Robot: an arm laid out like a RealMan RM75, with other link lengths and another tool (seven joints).
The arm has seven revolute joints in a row. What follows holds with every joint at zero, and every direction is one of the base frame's.
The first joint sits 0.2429 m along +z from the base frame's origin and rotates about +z.
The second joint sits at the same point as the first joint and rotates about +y.
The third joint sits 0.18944 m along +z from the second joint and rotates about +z.
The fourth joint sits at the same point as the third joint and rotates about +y.
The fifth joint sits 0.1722 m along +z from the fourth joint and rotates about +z.
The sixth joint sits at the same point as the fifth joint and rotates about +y.
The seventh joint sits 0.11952 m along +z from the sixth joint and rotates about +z.
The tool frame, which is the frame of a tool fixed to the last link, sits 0.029 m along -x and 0.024 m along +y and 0.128 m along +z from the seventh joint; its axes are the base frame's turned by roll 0, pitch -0.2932 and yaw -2.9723 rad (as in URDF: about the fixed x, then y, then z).
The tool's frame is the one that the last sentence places.
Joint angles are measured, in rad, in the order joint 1, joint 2, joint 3, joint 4, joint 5, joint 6, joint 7. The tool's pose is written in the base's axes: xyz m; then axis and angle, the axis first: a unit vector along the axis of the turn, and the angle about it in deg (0 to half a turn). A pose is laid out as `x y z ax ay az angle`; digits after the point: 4 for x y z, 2 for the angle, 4 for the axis.
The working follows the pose.
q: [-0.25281, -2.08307, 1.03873, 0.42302, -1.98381, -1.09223, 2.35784]
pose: -0.2533 0.3269 -0.0559 -0.1233 0.8604 0.4946 141.40
Where each joint sits with the arm in this pose, in the base's axes (m; each line is computed from the numbers above, not from the rounded line before):
joint 1: 0.0000 0.0000 0.2429
joint 2: 0.0000 0.0000 0.2429
joint 3: -0.1599 0.0413 0.1500
joint 4: -0.1599 0.0413 0.1500
joint 5: -0.2942 0.1389 0.1043
joint 6: -0.2942 0.1389 0.1043
joint 7: -0.2713 0.2386 0.0425
the tool: -0.2533 0.3269 -0.0559

